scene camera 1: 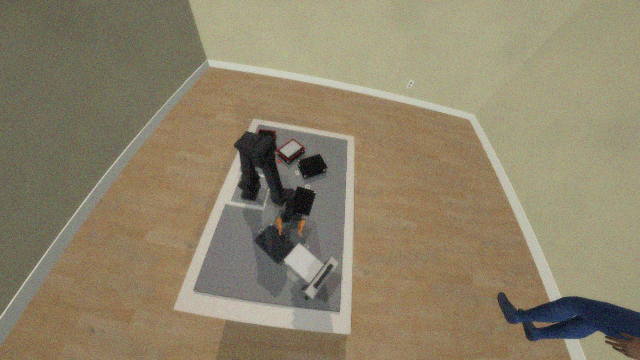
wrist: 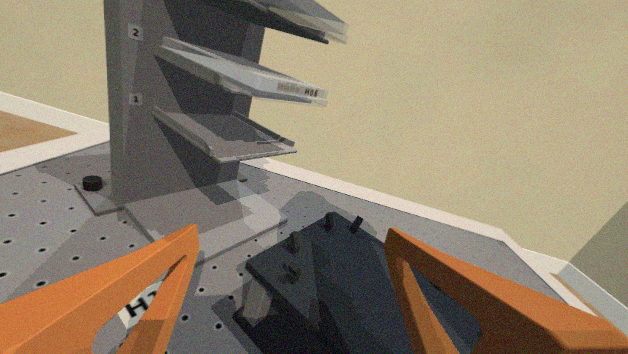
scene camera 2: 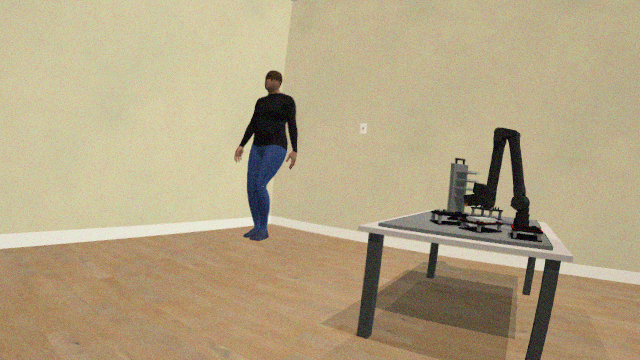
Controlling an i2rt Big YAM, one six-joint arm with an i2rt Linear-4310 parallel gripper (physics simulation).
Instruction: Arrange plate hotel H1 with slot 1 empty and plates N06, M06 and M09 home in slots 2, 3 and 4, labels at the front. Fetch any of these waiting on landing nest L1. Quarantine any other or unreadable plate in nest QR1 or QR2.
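Places are measured from the arm's base along level axes (x back, y right, z up), in millimetres.
Pixels of known places: gripper, between the fingertips: (scene camera 1: 290, 235) (wrist: 296, 236); arm's base, origin of its link: (scene camera 1: 251, 191).
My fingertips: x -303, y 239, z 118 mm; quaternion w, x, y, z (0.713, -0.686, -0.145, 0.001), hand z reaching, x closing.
Ahead of a thing's pixels: the offset from my fingertips to its middle. "spot": to the spot under its first point.
Plate hotel H1 @(dx -120, dy +149, dz +68 mm) (scene camera 1: 320, 279) (scene camera 2: 456, 187) (wrist: 120, 75) stands upright at the table's far end. In the wrist view its slot 1 shelf @(dx -94, dy +134, dz -7 mm) (wrist: 225, 142) is bare. A clear plate @(dx -85, dy +129, dz +55 mm) (wrist: 240, 75) lies in slot 2, its front label seeming to read M06. The plate above it @(dx -85, dy +129, dz +108 mm) (wrist: 300, 17) is partly cut off. A whitish plate @(dx -85, dy +129, dz +161 mm) (scene camera 1: 304, 262) tops the stack in scene camera 1. My gripper (scene camera 1: 290, 234) (wrist: 296, 236) is open and empty, low in front of the hotel and above a dark pegged platform @(dx +74, dy +38, dz -74 mm) (scene camera 1: 274, 244) (wrist: 345, 270). A pale plate @(dx +142, dy -585, dz -64 mm) (scene camera 1: 291, 149) (scene camera 2: 482, 220) sits on a red-edged nest.
Another red-edged nest @(dx +342, dy -635, dz -89 mm) (scene camera 1: 266, 134) (scene camera 2: 526, 231) is near the arm's base, partly hidden by the arm in scene camera 1. Black nests @(spot: dx -28, dy -476, dz -62 mm) (scene camera 1: 312, 166) @(spot: dx -21, dy -244, dz -100 mm) (scene camera 1: 303, 200) stand along the table's side; their labels are unreadable. A person (scene camera 1: 575, 315) (scene camera 2: 272, 120) stands away from the table.
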